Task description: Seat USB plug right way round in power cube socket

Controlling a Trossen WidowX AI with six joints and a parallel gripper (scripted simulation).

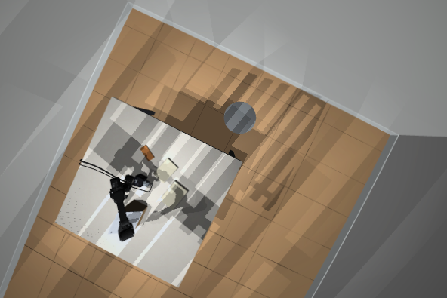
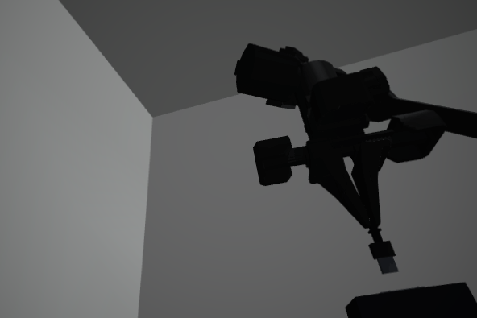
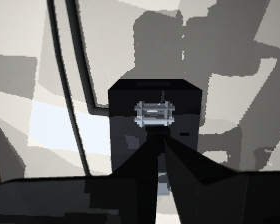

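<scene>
Now: gripper tip 2 cm above the USB plug. Round my gripper tip: orange block 24 cm ahead, 13 cm below, 2 cm to the left.
</scene>
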